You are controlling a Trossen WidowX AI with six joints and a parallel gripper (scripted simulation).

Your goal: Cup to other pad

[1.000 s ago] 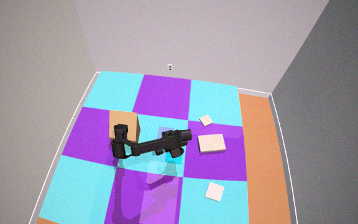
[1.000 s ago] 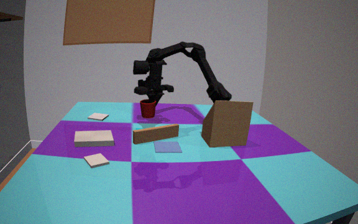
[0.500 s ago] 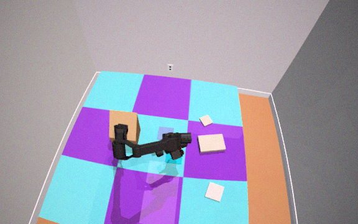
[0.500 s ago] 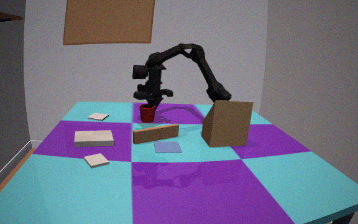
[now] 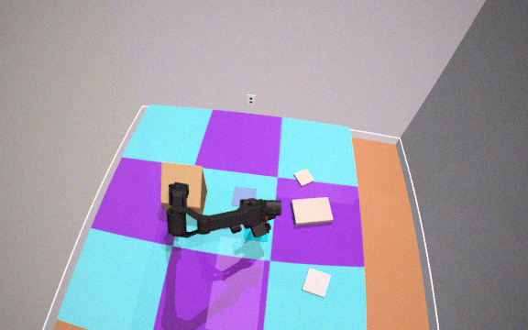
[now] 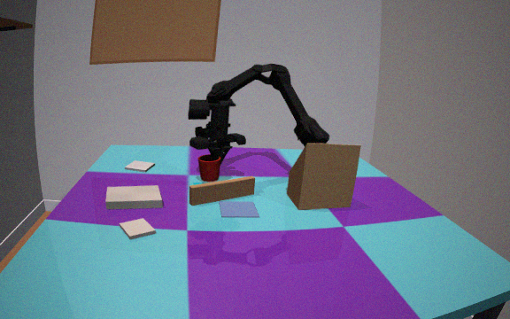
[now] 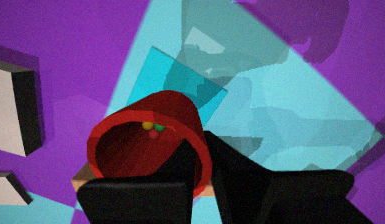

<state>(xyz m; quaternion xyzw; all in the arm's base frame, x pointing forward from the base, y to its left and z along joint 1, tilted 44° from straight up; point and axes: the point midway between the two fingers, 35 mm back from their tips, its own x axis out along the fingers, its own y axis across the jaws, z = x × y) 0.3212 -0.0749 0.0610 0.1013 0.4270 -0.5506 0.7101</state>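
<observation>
The red marble is 3 cm to the left of my gripper tip, 3 cm below it and 3 cm ahead of it. Round my gripper tip: teal pad: 8 cm below, 2 cm to the left, 2 cm ahead; then yellow marble: 4 cm ahead, 3 cm to the left, 3 cm below; then red cup: 3 cm ahead, 1 cm to the left.
</observation>
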